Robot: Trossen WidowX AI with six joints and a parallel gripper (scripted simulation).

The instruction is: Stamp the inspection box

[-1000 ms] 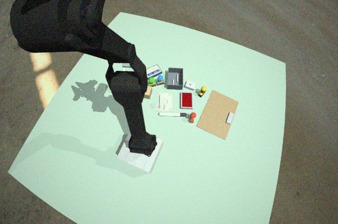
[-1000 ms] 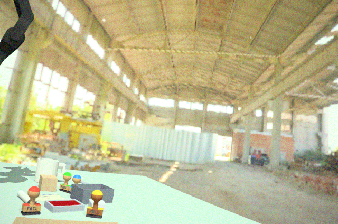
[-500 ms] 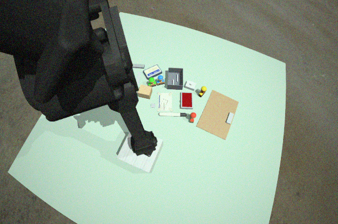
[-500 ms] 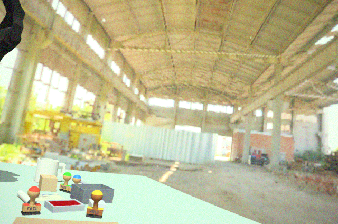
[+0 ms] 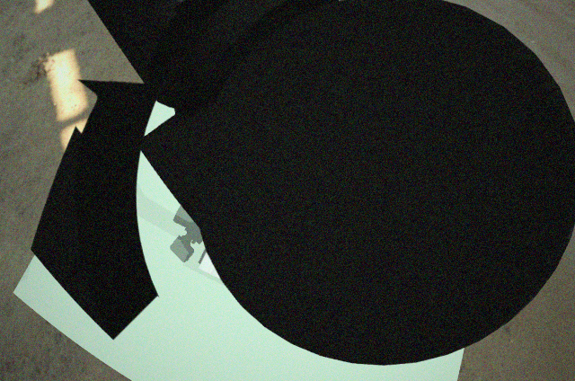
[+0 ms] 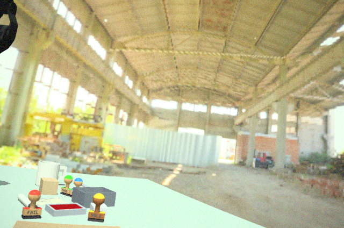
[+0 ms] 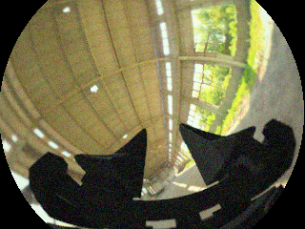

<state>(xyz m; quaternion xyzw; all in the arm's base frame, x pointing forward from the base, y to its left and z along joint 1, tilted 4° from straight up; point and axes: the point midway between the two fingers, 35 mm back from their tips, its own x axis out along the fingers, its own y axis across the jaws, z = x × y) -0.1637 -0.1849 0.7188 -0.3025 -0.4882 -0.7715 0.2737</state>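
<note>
The PASS stamp lies 850 mm below my gripper tip, 470 mm ahead of it and 290 mm to the left of it. Round my gripper tip: cardboard box: 850 mm below, 410 mm ahead, 300 mm to the left; marker: 860 mm below, 370 mm ahead, 100 mm to the left; red-knobbed fail stamp: 850 mm below, 390 mm ahead, 30 mm to the left.
</note>
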